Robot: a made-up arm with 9 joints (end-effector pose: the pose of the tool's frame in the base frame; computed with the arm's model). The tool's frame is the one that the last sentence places.
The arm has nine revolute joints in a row. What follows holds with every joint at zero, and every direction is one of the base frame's.
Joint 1 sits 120.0 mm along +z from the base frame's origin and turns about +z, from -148.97 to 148.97 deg.
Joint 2 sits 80.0 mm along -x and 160.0 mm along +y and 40.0 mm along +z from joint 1 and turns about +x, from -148.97 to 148.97 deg.
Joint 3 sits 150.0 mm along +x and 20.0 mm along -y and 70.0 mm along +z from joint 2 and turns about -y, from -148.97 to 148.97 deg.
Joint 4 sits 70.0 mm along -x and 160.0 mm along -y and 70.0 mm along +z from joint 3 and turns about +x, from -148.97 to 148.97 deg.
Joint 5 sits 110.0 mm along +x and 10.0 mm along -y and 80.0 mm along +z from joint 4 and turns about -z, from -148.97 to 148.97 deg.
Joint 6 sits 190.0 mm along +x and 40.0 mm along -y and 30.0 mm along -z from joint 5 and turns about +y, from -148.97 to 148.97 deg.
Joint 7 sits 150.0 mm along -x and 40.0 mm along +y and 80.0 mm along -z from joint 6 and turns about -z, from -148.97 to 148.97 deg.
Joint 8 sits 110.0 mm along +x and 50.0 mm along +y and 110.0 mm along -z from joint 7 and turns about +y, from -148.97 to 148.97 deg.
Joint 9 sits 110.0 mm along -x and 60.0 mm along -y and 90.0 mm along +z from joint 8 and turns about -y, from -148.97 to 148.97 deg.
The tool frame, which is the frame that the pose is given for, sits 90.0 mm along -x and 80.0 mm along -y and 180.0 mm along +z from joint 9; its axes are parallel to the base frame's.
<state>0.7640 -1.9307 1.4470 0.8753 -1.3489 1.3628 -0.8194 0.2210 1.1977</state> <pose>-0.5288 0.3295 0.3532 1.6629 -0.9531 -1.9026</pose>
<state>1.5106 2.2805 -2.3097 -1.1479 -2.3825 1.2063 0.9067 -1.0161 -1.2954</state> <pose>-0.1141 0.1878 0.2476 -0.9090 1.6241 -1.0046</pose>
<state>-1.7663 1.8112 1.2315 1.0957 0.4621 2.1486 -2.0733 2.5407 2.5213</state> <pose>-0.2126 0.0389 -0.2681 -0.9300 -1.5124 2.0402</pose>
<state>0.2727 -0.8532 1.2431 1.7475 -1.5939 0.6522 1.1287 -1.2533 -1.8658</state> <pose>0.0647 0.1067 0.4972 -0.3529 -0.3411 1.6424</pose>
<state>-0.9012 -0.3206 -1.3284 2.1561 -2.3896 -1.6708 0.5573 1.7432 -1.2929</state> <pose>0.0232 -0.5082 0.6017 0.4090 -0.1509 0.5823</pose>
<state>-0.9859 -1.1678 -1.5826 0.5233 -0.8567 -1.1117 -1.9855 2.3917 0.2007</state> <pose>0.4879 0.1389 -0.1110 -0.7426 2.3285 0.3723</pose>
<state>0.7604 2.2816 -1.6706 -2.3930 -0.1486 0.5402 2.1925 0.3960 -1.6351</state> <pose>0.1037 0.0879 0.1145 0.5021 1.4285 0.4772</pose>
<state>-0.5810 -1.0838 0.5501 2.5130 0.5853 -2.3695 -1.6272 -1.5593 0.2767</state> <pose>0.5781 -0.2979 0.1571 -1.3208 -2.7118 0.7092</pose>
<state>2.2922 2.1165 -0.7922 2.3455 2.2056 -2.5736 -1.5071 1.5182 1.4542</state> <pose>-0.1346 -0.0354 0.1643 -0.5346 -1.6239 -1.5982</pose>
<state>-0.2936 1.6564 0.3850 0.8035 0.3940 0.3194 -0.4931 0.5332 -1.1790</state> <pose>0.3461 -0.1376 -0.1139 1.3999 0.0544 1.7639</pose>
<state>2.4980 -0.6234 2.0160 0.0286 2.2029 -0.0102 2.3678 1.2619 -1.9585</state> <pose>-0.2957 -0.1440 0.2940 -0.6613 -0.9768 0.3136</pose>
